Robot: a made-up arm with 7 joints.
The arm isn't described. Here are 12 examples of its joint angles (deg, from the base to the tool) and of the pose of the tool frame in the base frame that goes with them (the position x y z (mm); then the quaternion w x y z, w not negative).
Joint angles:
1: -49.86 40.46 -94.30 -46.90 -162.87 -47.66 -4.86
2: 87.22 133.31 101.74 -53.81 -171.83 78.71 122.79
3: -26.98 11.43 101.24 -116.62 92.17 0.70 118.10
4: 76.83 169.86 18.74 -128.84 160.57 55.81 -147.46
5: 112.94 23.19 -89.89 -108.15 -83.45 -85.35 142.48
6: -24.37 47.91 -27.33 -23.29 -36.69 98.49 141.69
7: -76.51 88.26 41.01 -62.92 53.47 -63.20 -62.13
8: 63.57 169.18 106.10 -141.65 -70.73 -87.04 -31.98
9: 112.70 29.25 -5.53 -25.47 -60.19 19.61 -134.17
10: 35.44 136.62 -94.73 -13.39 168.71 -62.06 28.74
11: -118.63 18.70 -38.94 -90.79 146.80 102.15 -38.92
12: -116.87 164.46 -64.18 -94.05 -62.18 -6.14 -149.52
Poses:
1: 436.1 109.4 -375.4 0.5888 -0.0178 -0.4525 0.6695
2: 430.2 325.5 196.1 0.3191 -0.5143 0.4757 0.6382
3: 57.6 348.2 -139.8 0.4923 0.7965 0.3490 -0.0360
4: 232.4 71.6 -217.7 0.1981 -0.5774 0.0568 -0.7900
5: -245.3 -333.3 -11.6 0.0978 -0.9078 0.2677 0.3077
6: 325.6 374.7 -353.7 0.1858 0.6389 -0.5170 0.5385
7: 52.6 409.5 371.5 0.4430 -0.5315 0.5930 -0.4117
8: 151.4 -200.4 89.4 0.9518 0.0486 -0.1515 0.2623
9: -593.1 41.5 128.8 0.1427 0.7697 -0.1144 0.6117
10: 117.8 479.6 361.2 0.3140 0.6013 -0.6917 -0.2477
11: 168.5 -338.5 291.1 0.1384 -0.2403 0.0579 -0.9590
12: -142.9 376.4 235.0 0.1842 -0.1300 -0.9386 0.2610
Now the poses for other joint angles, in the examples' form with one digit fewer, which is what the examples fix.
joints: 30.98 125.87 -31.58 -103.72 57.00 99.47 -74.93
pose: 196 368 -109 0.460 0.014 0.729 -0.507
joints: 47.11 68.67 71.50 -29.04 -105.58 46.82 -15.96
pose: -175 580 -30 0.288 0.576 0.740 -0.193
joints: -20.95 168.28 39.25 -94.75 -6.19 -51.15 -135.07
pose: 107 -167 419 0.879 -0.276 -0.386 -0.050
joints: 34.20 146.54 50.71 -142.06 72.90 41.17 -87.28
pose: 248 -67 66 0.108 -0.327 0.054 0.937
